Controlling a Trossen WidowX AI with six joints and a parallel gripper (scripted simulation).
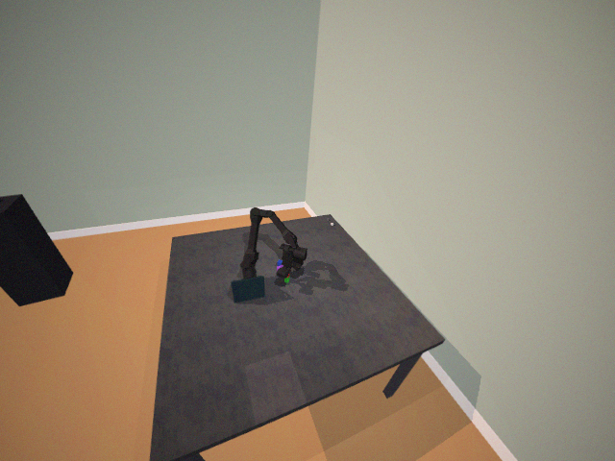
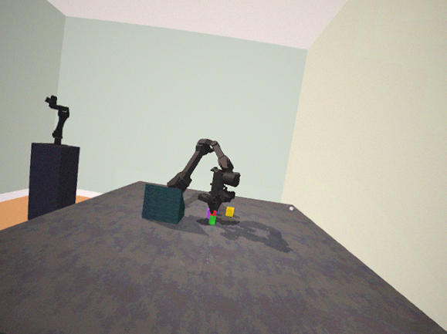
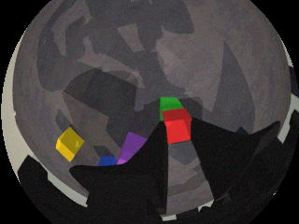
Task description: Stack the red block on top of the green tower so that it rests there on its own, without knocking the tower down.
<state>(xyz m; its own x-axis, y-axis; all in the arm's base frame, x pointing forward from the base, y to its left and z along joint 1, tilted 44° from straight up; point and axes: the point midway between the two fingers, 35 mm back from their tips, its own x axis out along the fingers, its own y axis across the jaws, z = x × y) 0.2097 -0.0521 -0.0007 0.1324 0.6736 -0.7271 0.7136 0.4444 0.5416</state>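
The red block is right at my gripper tip. Round my gripper tip: yellow block 16 cm to the left, 11 cm ahead, 3 cm below; blue block 15 cm to the left, 4 cm below, 2 cm ahead; purple block 8 cm to the left, 3 cm below.
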